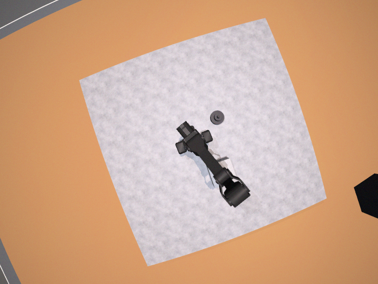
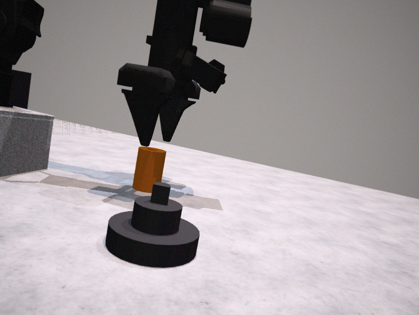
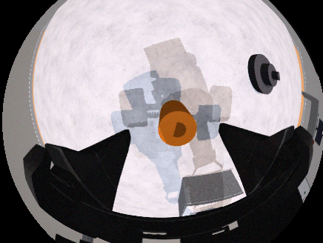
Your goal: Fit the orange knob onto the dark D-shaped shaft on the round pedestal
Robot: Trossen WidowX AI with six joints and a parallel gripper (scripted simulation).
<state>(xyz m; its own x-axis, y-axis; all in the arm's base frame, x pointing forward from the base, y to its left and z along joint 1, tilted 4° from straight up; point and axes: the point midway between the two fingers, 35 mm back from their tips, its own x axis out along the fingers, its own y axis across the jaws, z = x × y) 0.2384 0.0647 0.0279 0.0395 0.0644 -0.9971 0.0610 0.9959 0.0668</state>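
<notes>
The orange knob lies 40 mm below my gripper tip. Also, from my gripper tip: round pedestal 200 mm to the right, 70 mm ahead, 40 mm below.
</notes>
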